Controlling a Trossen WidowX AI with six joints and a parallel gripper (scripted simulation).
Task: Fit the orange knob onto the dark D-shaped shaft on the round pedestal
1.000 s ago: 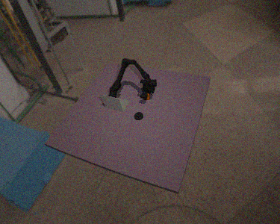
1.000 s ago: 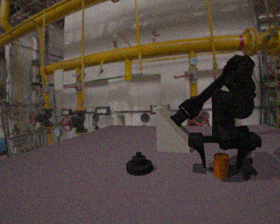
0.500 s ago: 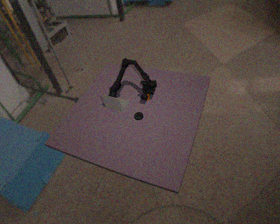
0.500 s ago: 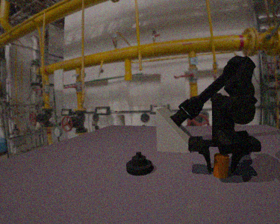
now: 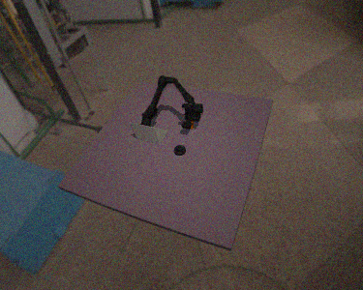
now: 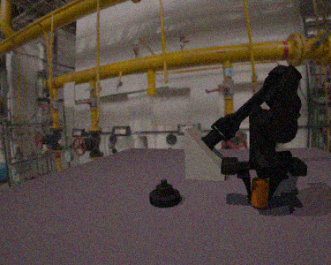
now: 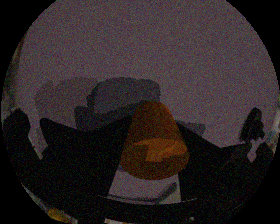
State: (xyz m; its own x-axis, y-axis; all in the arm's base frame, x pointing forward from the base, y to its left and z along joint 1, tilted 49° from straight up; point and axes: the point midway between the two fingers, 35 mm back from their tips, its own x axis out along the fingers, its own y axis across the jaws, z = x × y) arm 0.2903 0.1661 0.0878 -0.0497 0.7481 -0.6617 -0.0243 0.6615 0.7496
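The pedestal lies 2 cm ahead of my gripper tip, 24 cm to the right of it and 1 cm above it. From my gripper tip the other things lie so: orange knob (2 cm above).
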